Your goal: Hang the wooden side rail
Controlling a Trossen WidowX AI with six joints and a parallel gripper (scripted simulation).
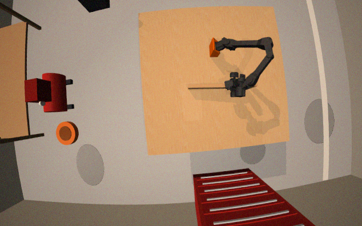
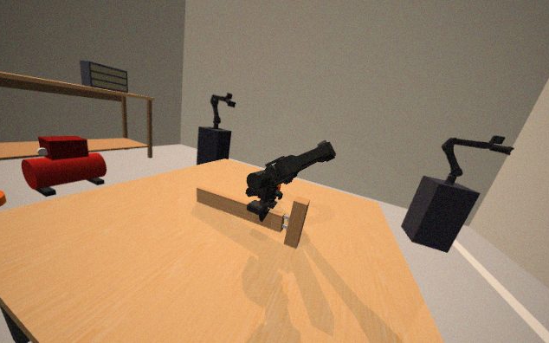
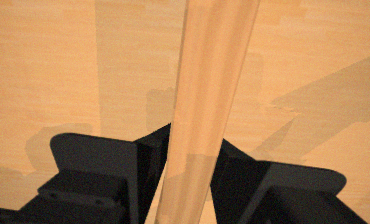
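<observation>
Right now my gripper tip is 10 mm short of the headboard post, 130 mm to the right of it and 40 mm below it.
</observation>
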